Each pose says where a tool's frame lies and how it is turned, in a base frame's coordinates. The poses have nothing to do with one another.
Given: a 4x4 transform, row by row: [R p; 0 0 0 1], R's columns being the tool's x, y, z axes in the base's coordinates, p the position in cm. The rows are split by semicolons.
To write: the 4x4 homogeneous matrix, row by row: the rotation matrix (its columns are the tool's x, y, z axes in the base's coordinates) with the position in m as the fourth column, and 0 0 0 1 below. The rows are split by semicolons. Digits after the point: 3 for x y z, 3 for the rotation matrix.
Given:
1: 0.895 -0.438 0.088 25.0; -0.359 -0.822 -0.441 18.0; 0.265 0.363 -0.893 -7.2; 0 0 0 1
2: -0.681 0.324 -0.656 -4.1; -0.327 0.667 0.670 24.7; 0.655 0.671 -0.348 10.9; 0 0 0 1
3: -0.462 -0.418 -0.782 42.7; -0.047 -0.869 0.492 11.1; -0.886 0.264 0.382 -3.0; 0 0 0 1
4: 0.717 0.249 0.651 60.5; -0.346 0.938 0.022 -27.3; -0.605 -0.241 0.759 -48.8; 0 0 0 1
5: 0.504 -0.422 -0.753 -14.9; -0.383 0.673 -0.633 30.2; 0.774 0.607 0.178 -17.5; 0 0 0 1
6: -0.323 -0.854 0.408 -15.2; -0.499 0.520 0.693 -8.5; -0.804 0.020 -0.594 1.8; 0 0 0 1
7: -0.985 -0.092 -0.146 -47.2; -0.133 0.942 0.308 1.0; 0.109 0.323 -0.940 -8.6; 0 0 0 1
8: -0.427 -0.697 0.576 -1.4; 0.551 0.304 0.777 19.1; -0.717 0.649 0.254 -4.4; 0 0 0 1
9: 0.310 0.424 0.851 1.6; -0.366 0.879 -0.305 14.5; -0.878 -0.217 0.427 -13.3; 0 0 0 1
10: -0.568 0.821 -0.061 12.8; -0.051 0.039 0.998 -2.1; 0.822 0.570 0.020 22.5; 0 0 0 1
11: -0.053 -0.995 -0.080 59.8; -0.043 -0.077 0.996 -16.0; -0.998 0.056 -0.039 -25.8; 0 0 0 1
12: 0.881 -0.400 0.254 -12.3; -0.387 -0.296 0.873 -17.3; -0.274 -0.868 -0.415 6.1; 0 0 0 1
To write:
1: 0.895 -0.438 0.088 0.250; -0.359 -0.822 -0.441 0.180; 0.265 0.363 -0.893 -0.072; 0 0 0 1
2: -0.681 0.324 -0.656 -0.041; -0.327 0.667 0.670 0.247; 0.655 0.671 -0.348 0.109; 0 0 0 1
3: -0.462 -0.418 -0.782 0.427; -0.047 -0.869 0.492 0.111; -0.886 0.264 0.382 -0.030; 0 0 0 1
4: 0.717 0.249 0.651 0.605; -0.346 0.938 0.022 -0.273; -0.605 -0.241 0.759 -0.488; 0 0 0 1
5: 0.504 -0.422 -0.753 -0.149; -0.383 0.673 -0.633 0.302; 0.774 0.607 0.178 -0.175; 0 0 0 1
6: -0.323 -0.854 0.408 -0.152; -0.499 0.520 0.693 -0.085; -0.804 0.020 -0.594 0.018; 0 0 0 1
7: -0.985 -0.092 -0.146 -0.472; -0.133 0.942 0.308 0.010; 0.109 0.323 -0.940 -0.086; 0 0 0 1
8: -0.427 -0.697 0.576 -0.014; 0.551 0.304 0.777 0.191; -0.717 0.649 0.254 -0.044; 0 0 0 1
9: 0.310 0.424 0.851 0.016; -0.366 0.879 -0.305 0.145; -0.878 -0.217 0.427 -0.133; 0 0 0 1
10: -0.568 0.821 -0.061 0.128; -0.051 0.039 0.998 -0.021; 0.822 0.570 0.020 0.225; 0 0 0 1
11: -0.053 -0.995 -0.080 0.598; -0.043 -0.077 0.996 -0.160; -0.998 0.056 -0.039 -0.258; 0 0 0 1
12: 0.881 -0.400 0.254 -0.123; -0.387 -0.296 0.873 -0.173; -0.274 -0.868 -0.415 0.061; 0 0 0 1
